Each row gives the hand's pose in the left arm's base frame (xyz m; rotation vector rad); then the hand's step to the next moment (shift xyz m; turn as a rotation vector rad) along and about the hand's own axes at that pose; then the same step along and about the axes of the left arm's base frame.
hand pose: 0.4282 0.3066 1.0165 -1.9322 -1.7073 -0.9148
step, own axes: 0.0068 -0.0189 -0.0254 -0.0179 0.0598 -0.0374
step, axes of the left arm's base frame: -0.0235 -0.0092 0.0203 0.0500 -0.0484 0.0211
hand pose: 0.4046 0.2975 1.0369 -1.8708 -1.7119 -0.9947
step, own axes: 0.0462 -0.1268 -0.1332 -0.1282 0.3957 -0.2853
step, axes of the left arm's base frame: -0.1540 -0.0442 0.1013 0.3227 -0.3543 0.1573
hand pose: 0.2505 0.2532 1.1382 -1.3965 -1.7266 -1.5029
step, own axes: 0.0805 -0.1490 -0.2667 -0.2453 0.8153 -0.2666
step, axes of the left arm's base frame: -0.2339 -0.1967 0.0802 0.7436 -0.4286 0.2435
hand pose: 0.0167 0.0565 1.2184 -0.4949 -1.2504 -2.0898
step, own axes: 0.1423 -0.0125 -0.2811 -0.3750 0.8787 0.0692
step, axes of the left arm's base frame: -0.1093 -0.2906 -0.0551 0.8787 -0.1114 0.3647
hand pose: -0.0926 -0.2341 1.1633 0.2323 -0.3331 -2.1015
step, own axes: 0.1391 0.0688 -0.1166 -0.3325 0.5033 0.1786
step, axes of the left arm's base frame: 0.0170 -0.1699 -0.0923 0.5236 0.0566 0.3440
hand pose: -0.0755 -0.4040 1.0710 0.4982 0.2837 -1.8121
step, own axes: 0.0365 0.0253 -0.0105 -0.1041 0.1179 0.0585
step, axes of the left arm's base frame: 0.0176 -0.0339 -0.0250 0.1256 0.0283 0.1076
